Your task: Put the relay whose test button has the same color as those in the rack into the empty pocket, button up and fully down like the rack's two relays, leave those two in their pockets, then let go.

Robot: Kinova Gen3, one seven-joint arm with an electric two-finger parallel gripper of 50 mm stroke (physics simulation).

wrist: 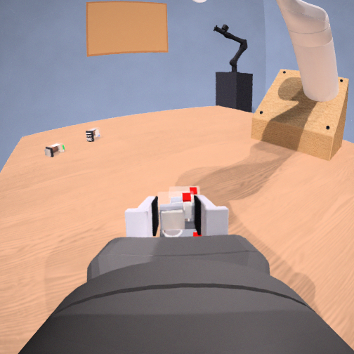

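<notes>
My gripper is shut on a relay with a pale body, low at the middle of the wrist view. A red button shows at the relay's upper right, near the right finger. Another red button shows just beyond it beside a clear, pale cover. A further red patch shows below, close to the right finger. The rack and its pockets are mostly hidden behind the fingers and the held relay, so how deep the relay sits cannot be told. A relay with a green button lies at the far left.
Another loose relay lies near the green-button one, its dark striped end showing; its button colour is unclear. A wooden block carrying a white arm post stands at the right rear. A black pedestal with a small arm stands beyond the table.
</notes>
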